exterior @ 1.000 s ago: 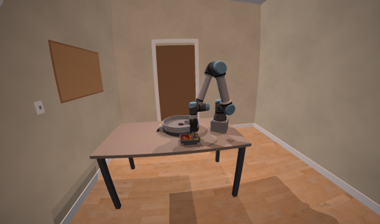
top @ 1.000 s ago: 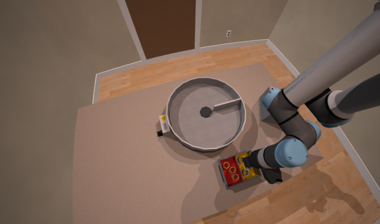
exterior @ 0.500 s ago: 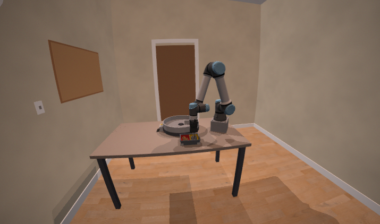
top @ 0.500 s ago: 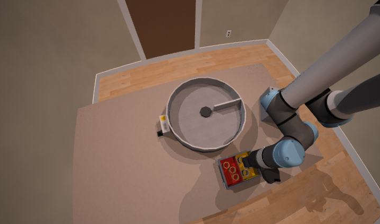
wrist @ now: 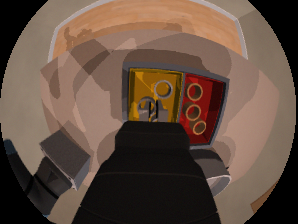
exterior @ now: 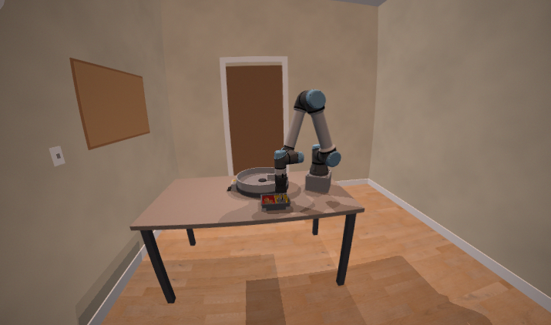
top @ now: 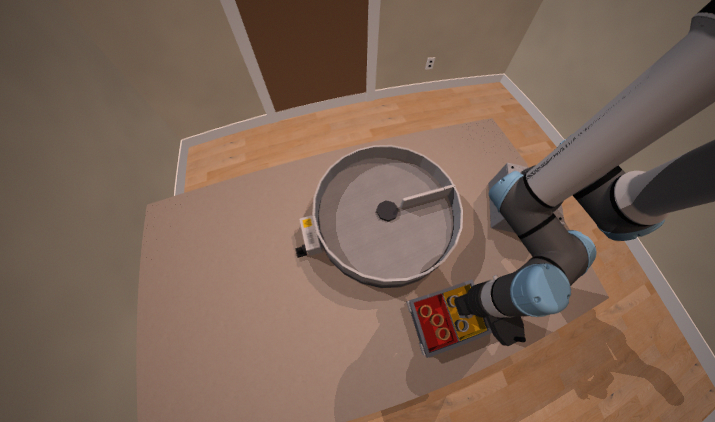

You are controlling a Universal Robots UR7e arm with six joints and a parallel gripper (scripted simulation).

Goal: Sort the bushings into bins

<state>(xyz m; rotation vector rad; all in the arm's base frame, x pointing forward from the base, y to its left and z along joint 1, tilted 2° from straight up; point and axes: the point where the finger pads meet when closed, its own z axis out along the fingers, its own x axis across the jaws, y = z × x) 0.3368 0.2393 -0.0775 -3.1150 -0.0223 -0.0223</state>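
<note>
My gripper is now 40 mm short of the red bin and 10 mm above it. From my hand the other things lie so: turntable 110 mm ahead, 340 mm to the right, 20 mm above.
</note>
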